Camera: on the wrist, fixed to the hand. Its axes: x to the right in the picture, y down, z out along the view.
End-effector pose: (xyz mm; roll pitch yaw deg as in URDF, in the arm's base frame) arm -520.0 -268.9 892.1 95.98 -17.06 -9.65
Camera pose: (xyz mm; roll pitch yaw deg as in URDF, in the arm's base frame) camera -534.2 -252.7 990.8 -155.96 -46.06 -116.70
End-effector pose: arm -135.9 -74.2 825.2 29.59 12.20 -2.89
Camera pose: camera -112.6 21.2 849.1 28.98 -62.06 60.74
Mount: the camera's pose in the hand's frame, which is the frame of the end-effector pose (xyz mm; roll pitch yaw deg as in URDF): 13.0 97.3 -23.9 0.81 -35.58 88.82
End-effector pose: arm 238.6 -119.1 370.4 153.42 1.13 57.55
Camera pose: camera 310.7 -148.0 435.0 179.13 9.02 -31.66
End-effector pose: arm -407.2 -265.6 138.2 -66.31 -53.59 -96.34
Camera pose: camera -399.7 -354.1 90.1 -57.66 16.84 -32.44
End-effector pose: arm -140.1 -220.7 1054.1 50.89 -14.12 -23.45
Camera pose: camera -110.3 -146.5 1115.9 -75.21 -76.39 141.41
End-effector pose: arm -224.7 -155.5 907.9 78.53 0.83 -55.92
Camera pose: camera -181.3 -143.4 998.3 175.96 -65.82 -141.72
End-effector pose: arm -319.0 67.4 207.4 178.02 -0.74 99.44
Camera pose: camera -226.0 95.7 234.8 -178.35 33.58 11.08
